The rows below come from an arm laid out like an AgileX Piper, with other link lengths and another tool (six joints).
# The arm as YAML. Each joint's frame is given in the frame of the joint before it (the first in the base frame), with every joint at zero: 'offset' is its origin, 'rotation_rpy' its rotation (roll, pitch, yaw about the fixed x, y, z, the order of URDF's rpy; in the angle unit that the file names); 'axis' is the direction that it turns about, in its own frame. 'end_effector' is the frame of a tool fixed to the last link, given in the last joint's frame.
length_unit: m
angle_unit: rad
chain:
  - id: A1
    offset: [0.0, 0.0, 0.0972]
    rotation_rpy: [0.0, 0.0, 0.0]
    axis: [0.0, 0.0, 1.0]
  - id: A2
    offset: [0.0, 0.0, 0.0]
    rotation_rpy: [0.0, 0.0, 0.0]
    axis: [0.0, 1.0, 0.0]
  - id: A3
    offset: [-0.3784, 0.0, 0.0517]
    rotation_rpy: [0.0, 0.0, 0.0]
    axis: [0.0, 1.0, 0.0]
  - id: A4
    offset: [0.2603, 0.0, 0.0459]
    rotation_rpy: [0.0, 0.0, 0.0]
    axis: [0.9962, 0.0, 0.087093]
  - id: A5
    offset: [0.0, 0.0, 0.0]
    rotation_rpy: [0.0, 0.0, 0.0]
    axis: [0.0, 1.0, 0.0]
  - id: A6
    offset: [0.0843, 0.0, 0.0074]
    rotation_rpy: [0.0, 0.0, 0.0]
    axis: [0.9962, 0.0, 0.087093]
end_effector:
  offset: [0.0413, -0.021, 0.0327]
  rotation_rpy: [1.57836, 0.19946, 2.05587]
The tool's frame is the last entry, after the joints.
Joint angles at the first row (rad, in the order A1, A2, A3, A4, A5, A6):
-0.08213, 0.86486, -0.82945, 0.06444, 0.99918, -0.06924
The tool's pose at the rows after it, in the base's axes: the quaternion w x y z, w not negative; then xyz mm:
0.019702 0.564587 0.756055 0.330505 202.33 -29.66 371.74
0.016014 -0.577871 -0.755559 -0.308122 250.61 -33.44 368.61
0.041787 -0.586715 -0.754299 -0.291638 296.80 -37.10 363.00
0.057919 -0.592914 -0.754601 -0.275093 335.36 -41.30 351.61
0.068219 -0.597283 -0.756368 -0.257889 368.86 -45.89 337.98
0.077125 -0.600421 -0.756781 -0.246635 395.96 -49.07 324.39
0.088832 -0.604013 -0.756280 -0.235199 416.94 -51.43 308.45
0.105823 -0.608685 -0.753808 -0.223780 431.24 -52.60 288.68
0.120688 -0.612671 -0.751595 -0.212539 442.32 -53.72 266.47
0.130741 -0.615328 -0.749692 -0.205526 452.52 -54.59 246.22
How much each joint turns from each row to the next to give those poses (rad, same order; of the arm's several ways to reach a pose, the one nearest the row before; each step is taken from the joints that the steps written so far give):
-0.00001, 0.15874, -0.09235, 0.00001, 0.00624, -0.00001
0.00000, 0.15659, -0.10051, -0.00001, 0.03235, 0.00000
-0.00001, 0.14141, -0.10238, 0.00001, 0.02476, -0.00001
0.00001, 0.11623, -0.07658, -0.01073, 0.00700, 0.00001
0.00002, 0.10121, -0.06617, -0.01859, 0.00172, 0.00002
-0.00001, 0.08268, -0.05488, -0.00952, 0.00001, -0.00001
0.00001, 0.06991, -0.03902, -0.00646, 0.00202, 0.00001
-0.00002, 0.05819, -0.01592, 0.00013, 0.00000, -0.00002
0.00000, 0.05232, -0.00001, -0.00187, -0.01398, 0.00000
0.00001, 0.04742, 0.00003, 0.00000, -0.02208, 0.00001

